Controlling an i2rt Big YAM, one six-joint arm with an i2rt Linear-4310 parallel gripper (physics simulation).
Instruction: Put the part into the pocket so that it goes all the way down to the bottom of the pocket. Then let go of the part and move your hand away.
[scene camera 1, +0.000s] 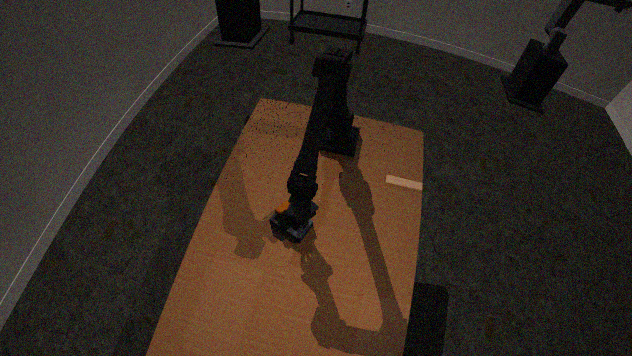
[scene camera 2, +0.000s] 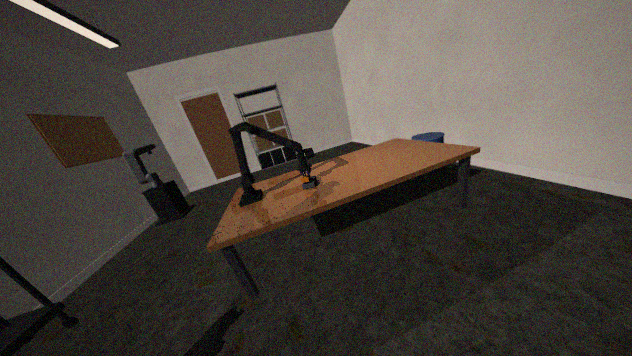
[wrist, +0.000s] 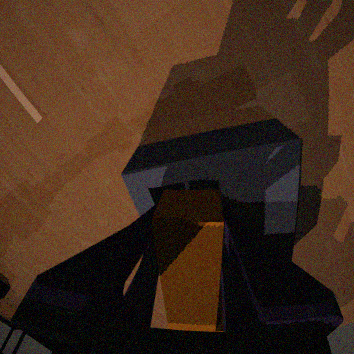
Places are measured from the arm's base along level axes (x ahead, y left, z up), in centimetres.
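Where they show: gripper, fingertip midpoint: (scene camera 1: 301, 223) (wrist: 191, 211); arm's base, link origin: (scene camera 1: 339, 137) (scene camera 2: 251, 195).
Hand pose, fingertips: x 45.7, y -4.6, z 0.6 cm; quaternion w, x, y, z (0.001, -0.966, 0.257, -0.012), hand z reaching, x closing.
Things, the pixels of their centre, and the offset from my fingertips. Level surfaces: height alone.
- orange block, body centre: (wrist: 216, 282) (scene camera 1: 291, 216) (scene camera 2: 307, 178) dy -4.2, dx -0.7, dz +1.9 cm
- dark blue-grey block, body centre: (wrist: 223, 233) (scene camera 1: 291, 222) (scene camera 2: 309, 182) dy -4.1, dx +0.1, dz -1.7 cm
- wooden table, surface height: dz -3.5 cm
The part is an orange block (scene camera 1: 283, 207) (scene camera 2: 306, 178) (wrist: 195, 280). My gripper (scene camera 1: 296, 218) (scene camera 2: 306, 175) (wrist: 191, 211) is shut on it, with a dark finger on each side. The pocket is in a dark blue-grey block (scene camera 1: 303, 232) (scene camera 2: 310, 185) (wrist: 240, 175) on the table. In the wrist view, the part's far, shaded end is over the pocket, and a narrow dark bit of the opening shows past it. The fingers and the part hide most of the pocket. I cannot tell how deep the part sits or whether it touches the bottom.
The wooden table (scene camera 1: 225, 300) (scene camera 2: 395, 160) (wrist: 65, 65) carries the arm's base (scene camera 1: 340, 142) (scene camera 2: 250, 196). A pale strip (scene camera 1: 404, 183) (wrist: 20, 95) lies near one table edge. Dark arm shadows cross the table around the grey block.
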